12 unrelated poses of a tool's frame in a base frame.
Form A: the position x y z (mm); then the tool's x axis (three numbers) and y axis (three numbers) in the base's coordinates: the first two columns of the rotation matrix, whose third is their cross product.
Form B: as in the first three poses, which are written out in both.
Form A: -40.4 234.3 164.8 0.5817 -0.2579 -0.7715 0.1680 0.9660 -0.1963
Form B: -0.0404 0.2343 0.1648 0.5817 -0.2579 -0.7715 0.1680 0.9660 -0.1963
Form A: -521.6 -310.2 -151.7 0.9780 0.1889 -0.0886 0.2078 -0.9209 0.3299
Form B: -0.5216 -0.3102 -0.1517 0.9780 0.1889 -0.0886 0.2078 -0.9209 0.3299
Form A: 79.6 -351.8 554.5 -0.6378 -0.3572 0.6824 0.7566 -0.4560 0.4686
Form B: 0.0796 -0.3518 0.5545 -0.6378 -0.3572 0.6824 0.7566 -0.4560 0.4686
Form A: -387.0 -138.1 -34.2 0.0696 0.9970 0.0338 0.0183 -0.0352 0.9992
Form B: -0.3870 -0.1381 -0.0342 0.0696 0.9970 0.0338 0.0183 -0.0352 0.9992
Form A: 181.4 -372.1 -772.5 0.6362 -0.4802 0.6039 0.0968 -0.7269 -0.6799
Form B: 0.1814 -0.3721 -0.7725 0.6362 -0.4802 0.6039 0.0968 -0.7269 -0.6799
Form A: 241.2 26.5 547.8 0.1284 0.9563 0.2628 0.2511 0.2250 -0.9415
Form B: 0.2412 0.0265 0.5478 0.1284 0.9563 0.2628 0.2511 0.2250 -0.9415
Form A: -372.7 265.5 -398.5 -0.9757 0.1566 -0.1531 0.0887 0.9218 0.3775
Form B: -0.3727 0.2655 -0.3985 -0.9757 0.1566 -0.1531 0.0887 0.9218 0.3775
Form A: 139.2 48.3 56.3 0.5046 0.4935 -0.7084 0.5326 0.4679 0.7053
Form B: 0.1392 0.0483 0.0563 0.5046 0.4935 -0.7084 0.5326 0.4679 0.7053
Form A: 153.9 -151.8 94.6 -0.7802 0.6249 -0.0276 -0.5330 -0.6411 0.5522
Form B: 0.1539 -0.1518 0.0946 -0.7802 0.6249 -0.0276 -0.5330 -0.6411 0.5522
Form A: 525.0 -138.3 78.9 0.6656 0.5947 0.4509 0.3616 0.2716 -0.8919
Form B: 0.5250 -0.1383 0.0789 0.6656 0.5947 0.4509 0.3616 0.2716 -0.8919
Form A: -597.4 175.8 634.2 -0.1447 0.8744 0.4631 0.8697 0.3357 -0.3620
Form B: -0.5974 0.1758 0.6342 -0.1447 0.8744 0.4631 0.8697 0.3357 -0.3620
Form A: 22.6 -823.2 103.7 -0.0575 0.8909 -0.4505 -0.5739 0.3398 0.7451
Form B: 0.0226 -0.8232 0.1037 -0.0575 0.8909 -0.4505 -0.5739 0.3398 0.7451
